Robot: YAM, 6 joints.
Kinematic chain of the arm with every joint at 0, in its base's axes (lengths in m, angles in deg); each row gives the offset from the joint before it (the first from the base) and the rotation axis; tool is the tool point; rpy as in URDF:
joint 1: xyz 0 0 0.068 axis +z
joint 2: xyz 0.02 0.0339 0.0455 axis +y
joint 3: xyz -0.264 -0.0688 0 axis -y
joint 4: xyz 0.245 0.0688 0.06 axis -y
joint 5: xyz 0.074 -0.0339 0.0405 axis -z
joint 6: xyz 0.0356 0 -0.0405 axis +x
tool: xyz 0 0 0 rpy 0 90 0
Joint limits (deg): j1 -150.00..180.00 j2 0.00..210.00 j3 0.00..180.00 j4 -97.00..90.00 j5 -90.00..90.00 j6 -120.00..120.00
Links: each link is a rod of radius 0.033 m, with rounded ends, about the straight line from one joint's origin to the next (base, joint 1, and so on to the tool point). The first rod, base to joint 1, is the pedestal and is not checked.
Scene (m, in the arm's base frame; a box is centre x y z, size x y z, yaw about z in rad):
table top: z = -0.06
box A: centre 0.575 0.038 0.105 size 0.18 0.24 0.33 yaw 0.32
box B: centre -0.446 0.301 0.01 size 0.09 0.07 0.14 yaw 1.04
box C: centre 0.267 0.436 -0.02 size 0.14 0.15 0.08 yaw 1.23
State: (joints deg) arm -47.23 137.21 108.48 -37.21 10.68 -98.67
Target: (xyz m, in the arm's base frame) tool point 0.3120 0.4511 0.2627
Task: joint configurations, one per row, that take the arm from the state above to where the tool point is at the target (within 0.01 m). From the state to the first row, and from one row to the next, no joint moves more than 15 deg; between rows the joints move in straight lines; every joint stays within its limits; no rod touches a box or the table.
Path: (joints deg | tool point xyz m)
1: -36.14 130.09 113.32 -23.03 8.74 -99.01 | 0.4214 -0.3145 0.2323
2: -25.04 122.96 118.15 -8.85 6.79 -99.36 | 0.4685 -0.2235 0.3484
3: -13.95 115.84 122.99 5.33 4.85 -99.70 | 0.4628 -0.1181 0.4648
4: -2.86 108.71 127.82 19.51 2.90 -100.04 | 0.4015 -0.0219 0.5688
5: 8.24 101.59 132.66 33.69 0.96 -100.38 | 0.2957 0.0422 0.6491
6: 20.07 109.95 131.18 18.80 1.68 -99.95 | 0.3767 0.1365 0.5768
7: 31.91 118.31 129.70 3.91 2.40 -99.53 | 0.4076 0.2520 0.4820
8: 43.74 126.67 128.22 -10.98 3.12 -99.10 | 0.3835 0.3644 0.3739
9: 55.58 135.03 126.75 -25.87 3.85 -98.67 | 0.3120 0.4511 0.2627

